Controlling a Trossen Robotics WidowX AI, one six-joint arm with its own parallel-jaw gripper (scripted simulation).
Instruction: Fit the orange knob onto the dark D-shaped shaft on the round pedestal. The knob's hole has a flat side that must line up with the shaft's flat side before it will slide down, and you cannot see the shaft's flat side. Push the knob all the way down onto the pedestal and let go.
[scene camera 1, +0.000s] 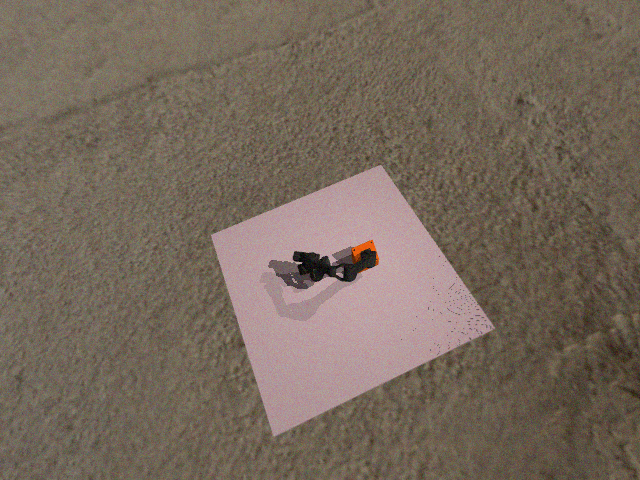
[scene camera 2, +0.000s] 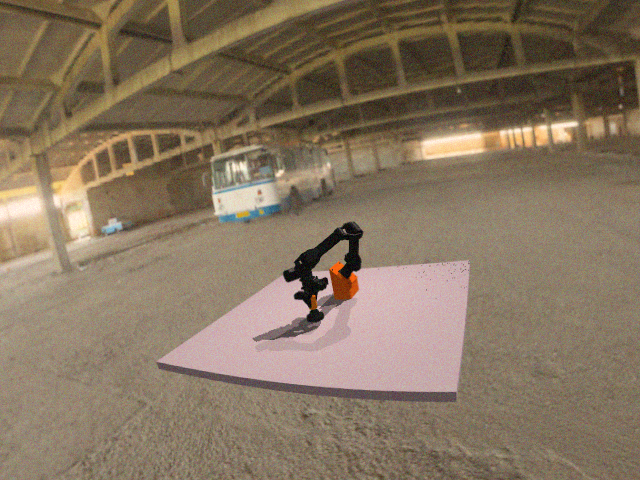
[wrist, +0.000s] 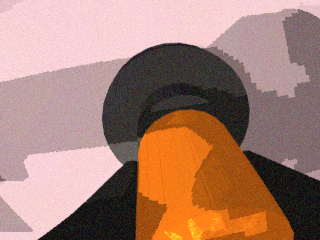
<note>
My gripper (wrist: 189, 166) carries an orange knob (wrist: 191, 172). I also see a round pedestal (wrist: 170, 77).
</note>
